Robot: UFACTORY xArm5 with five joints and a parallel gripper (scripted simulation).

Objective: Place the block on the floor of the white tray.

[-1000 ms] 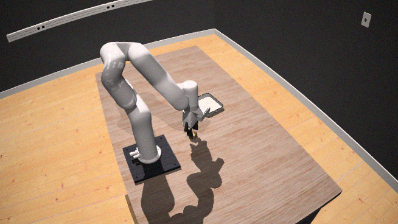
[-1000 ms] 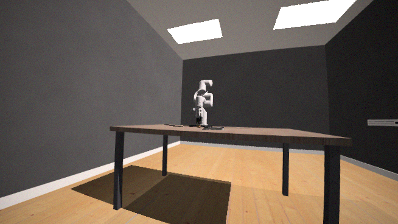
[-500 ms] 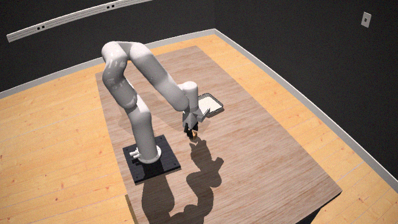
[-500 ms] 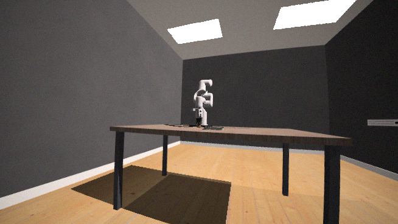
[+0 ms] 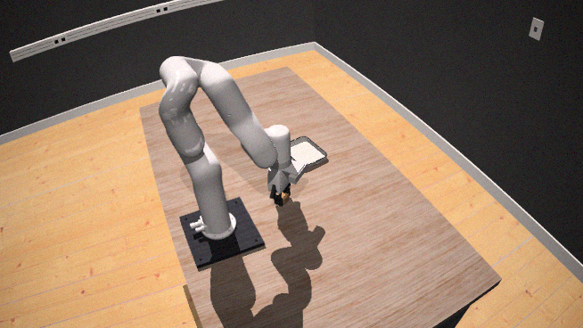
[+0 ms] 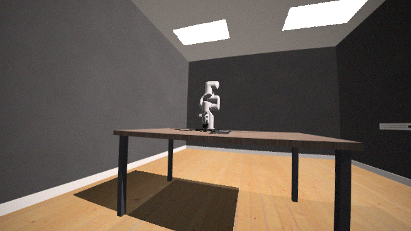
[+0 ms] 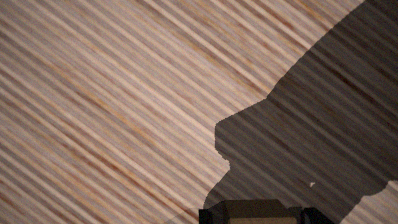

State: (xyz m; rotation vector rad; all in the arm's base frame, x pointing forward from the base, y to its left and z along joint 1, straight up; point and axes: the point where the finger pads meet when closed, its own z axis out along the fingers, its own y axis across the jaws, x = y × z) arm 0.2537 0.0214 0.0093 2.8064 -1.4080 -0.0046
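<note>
Now: the wooden block 10 mm below my hand. Round my hand: white tray (190 mm ahead, 200 mm to the left, 10 mm below).
</note>
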